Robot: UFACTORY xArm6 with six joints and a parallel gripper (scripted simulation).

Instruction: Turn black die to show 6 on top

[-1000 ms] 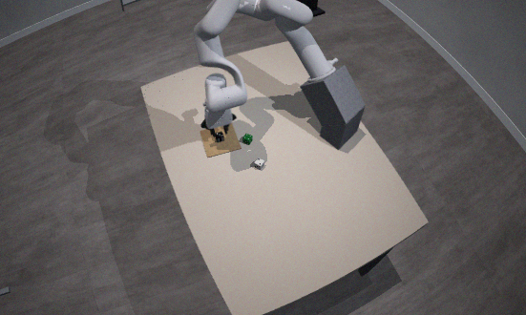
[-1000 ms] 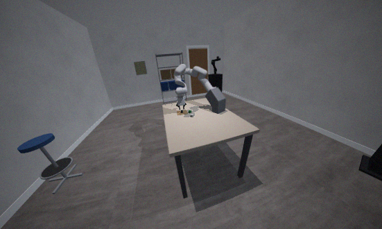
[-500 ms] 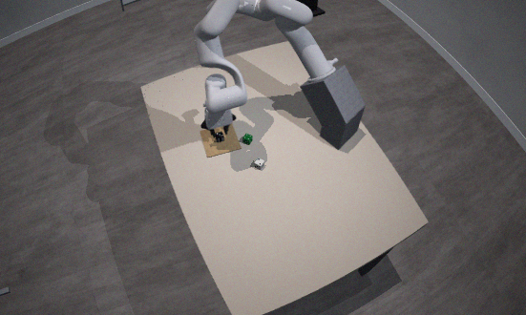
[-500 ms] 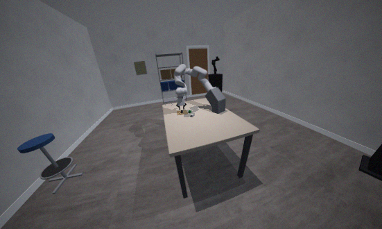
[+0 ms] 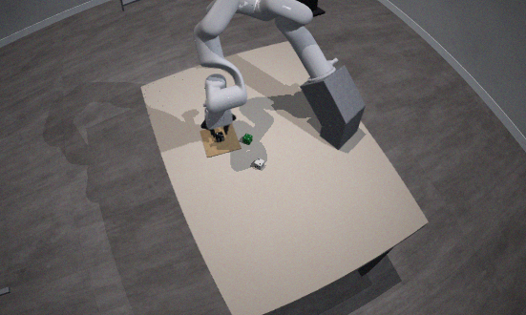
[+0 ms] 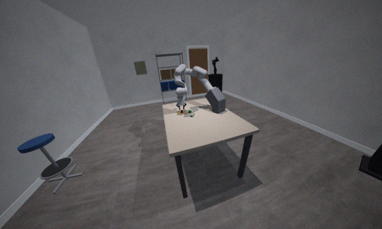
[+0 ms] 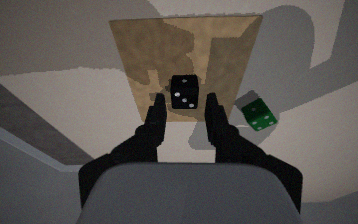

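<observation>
Now: hand 4 cm above the black die. The rest, counted from my hand: green die (9 cm behind, 7 cm to the left, 4 cm below); then white die (6 cm behind, 19 cm to the left, 4 cm below).
</observation>
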